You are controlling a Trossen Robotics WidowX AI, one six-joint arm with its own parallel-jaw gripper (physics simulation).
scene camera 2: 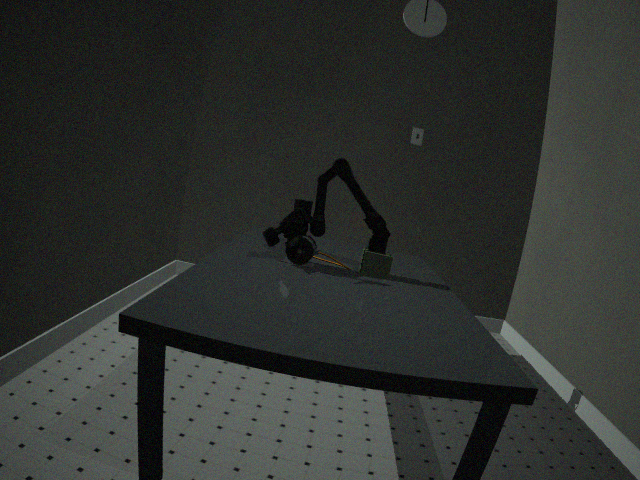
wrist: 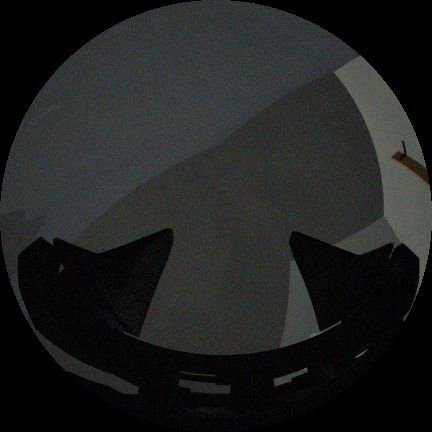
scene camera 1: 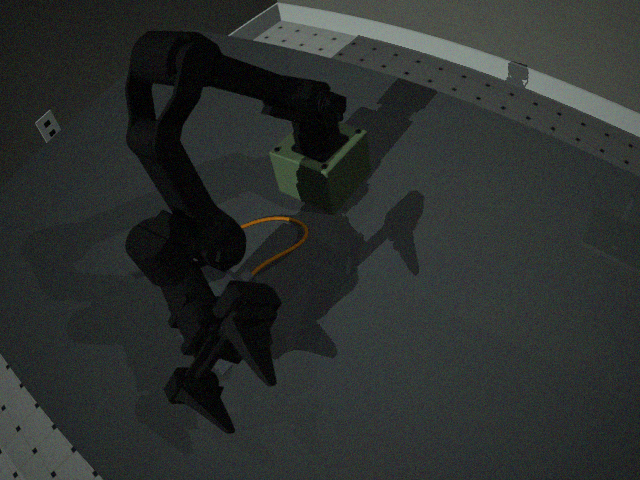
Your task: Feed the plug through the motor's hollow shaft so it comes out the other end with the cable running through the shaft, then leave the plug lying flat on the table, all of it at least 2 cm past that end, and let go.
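Seen in the pictures: gripper, fingertip midpoint: (scene camera 2: 273,227) (wrist: 233,236) (scene camera 1: 250,410); arm's base, origin of the base link: (scene camera 2: 376,251) (scene camera 1: 320,144).
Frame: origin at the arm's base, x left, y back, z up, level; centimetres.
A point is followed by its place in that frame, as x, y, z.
The orange cable (scene camera 1: 305,232) @[4.6, -10.7, -6.8] (scene camera 2: 336,259) @[6.0, -14.5, -5.2] lies in a loop on the table. In scene camera 1 both its ends run out of sight behind the arm. The motor (scene camera 2: 299,250) @[3.8, -29.1, -4.6] shows in scene camera 2 as a dark round body at the cable's left end. In scene camera 1 I cannot tell it from the dark arm. The shaft opening is too dark to make out. The plug cannot be made out in any view. My gripper (scene camera 1: 251,407) @[21.2, -37.4, 4.6] (wrist: 233,236) @[21.2, -37.4, 4.6] is wide open and empty, above the table near the motor, with its fingers apart.
The arm stands on a green box (scene camera 1: 320,180) @[3.5, -4.8, -1.8] (scene camera 2: 376,263) @[4.6, 0.5, -3.6]. The arm (scene camera 1: 180,170) @[4.4, -24.7, 19.0] (scene camera 2: 323,196) @[4.3, -23.8, 17.3] arches over the table (scene camera 1: 491,335) @[35.6, -9.5, -9.1] (scene camera 2: 330,330) @[73.2, -11.1, -9.0]. Its dark shadows fall across the table top. The wrist view looks over the table's edge toward a wall (wrist: 240,190).
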